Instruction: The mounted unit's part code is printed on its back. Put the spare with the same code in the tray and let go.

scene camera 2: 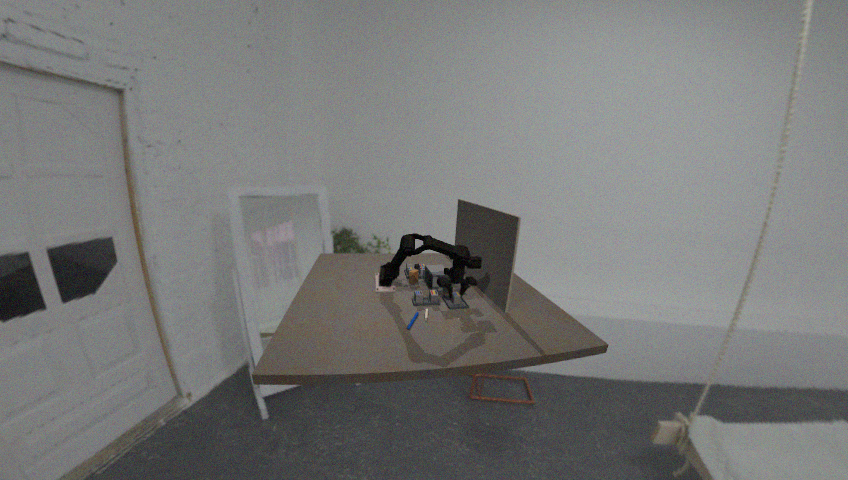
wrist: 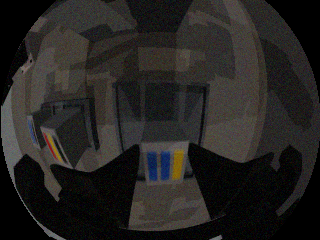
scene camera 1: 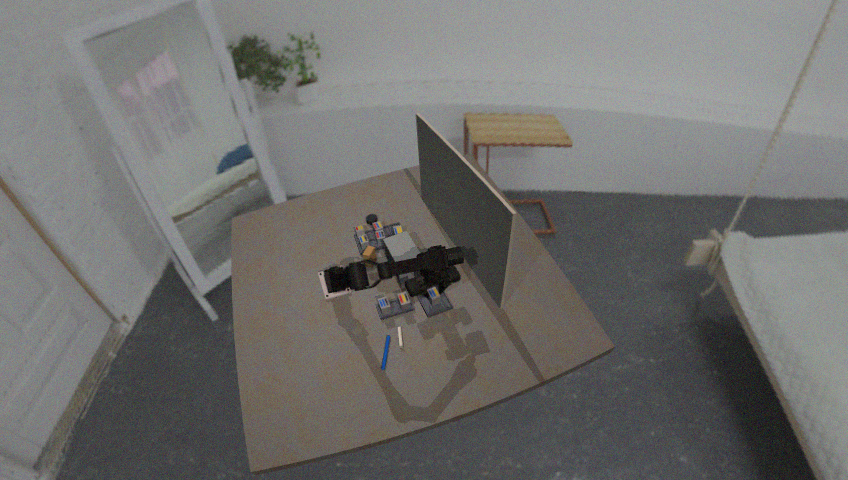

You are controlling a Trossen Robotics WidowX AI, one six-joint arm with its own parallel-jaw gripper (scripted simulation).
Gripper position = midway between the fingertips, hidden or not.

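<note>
I'm seeing a mounted unit point(scene camera 1: 398, 247), and there's a tray point(wrist: 134, 102) here along with a spare point(wrist: 164, 146). As for my gripper point(scene camera 1: 433, 295), you get it in the wrist view point(wrist: 163, 148) too.
</note>
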